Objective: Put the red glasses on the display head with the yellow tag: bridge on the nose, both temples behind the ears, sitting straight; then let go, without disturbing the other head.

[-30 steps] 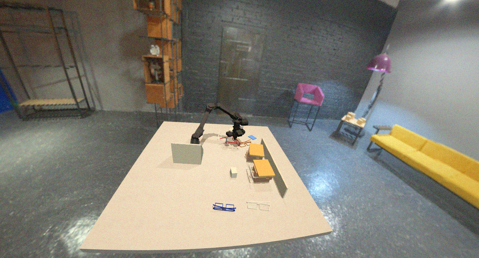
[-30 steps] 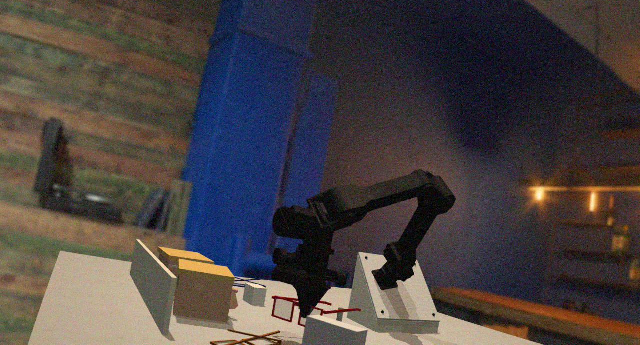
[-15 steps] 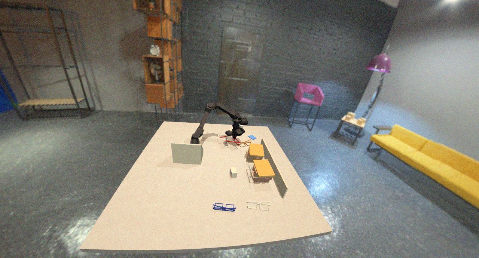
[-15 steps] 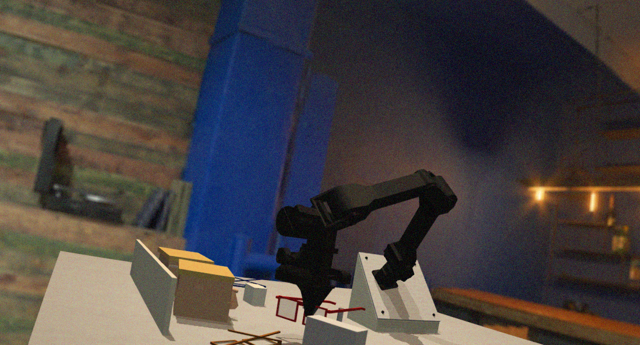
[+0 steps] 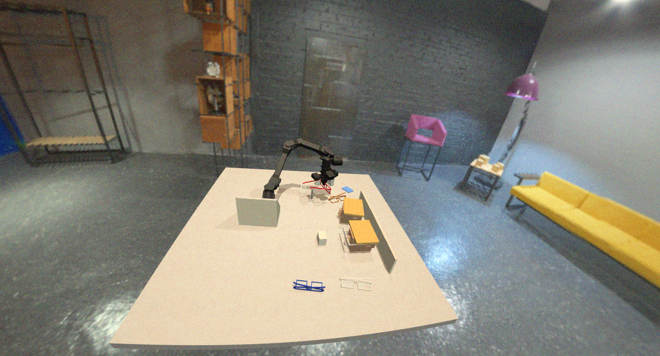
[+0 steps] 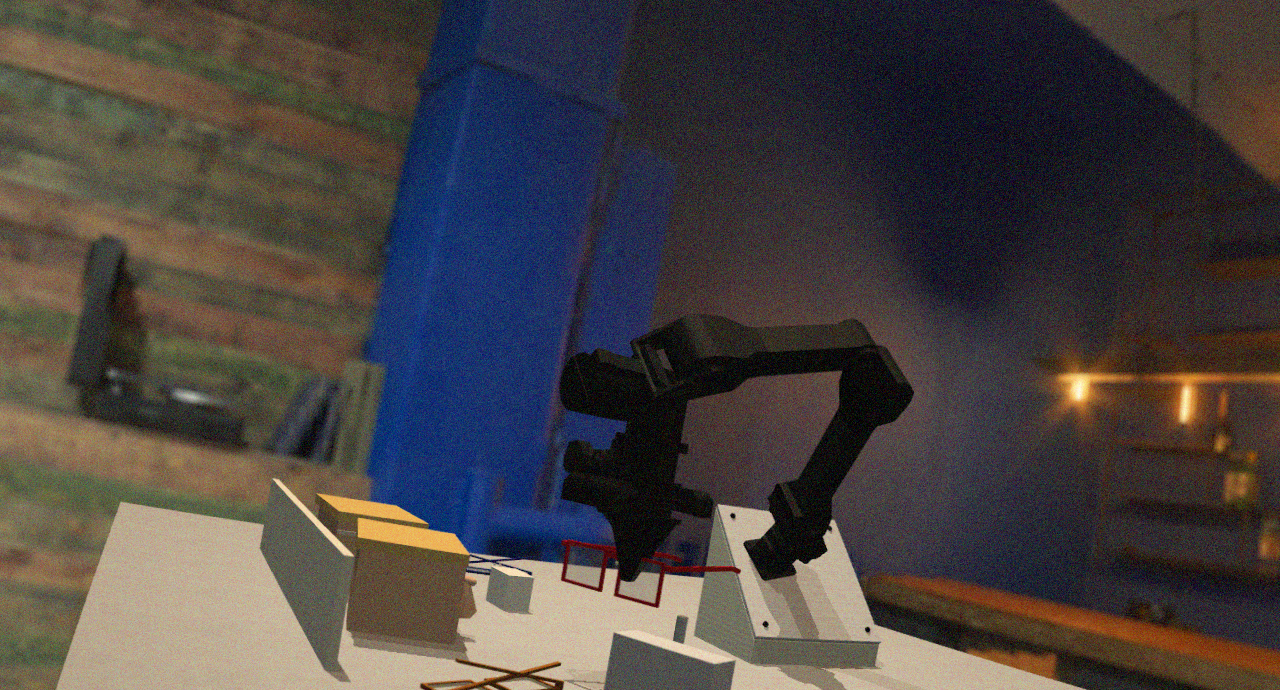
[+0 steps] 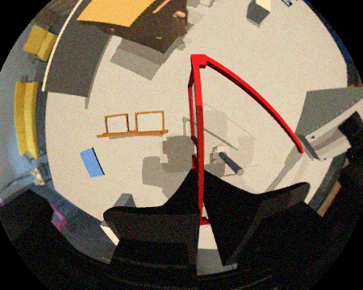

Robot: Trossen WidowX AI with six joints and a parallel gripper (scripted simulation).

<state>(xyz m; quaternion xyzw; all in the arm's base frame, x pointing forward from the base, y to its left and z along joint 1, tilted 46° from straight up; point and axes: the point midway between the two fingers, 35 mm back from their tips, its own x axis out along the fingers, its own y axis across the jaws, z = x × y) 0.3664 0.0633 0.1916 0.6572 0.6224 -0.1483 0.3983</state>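
The red glasses lies 60 mm behind my gripper tip, 30 mm to the right of it and 10 mm above it. From my gripper tip the other things lie so: long grey wall: 230 mm ahead, 360 mm to the right, 60 mm below; then blue tag: 240 mm ahead, 110 mm to the left, 120 mm below.
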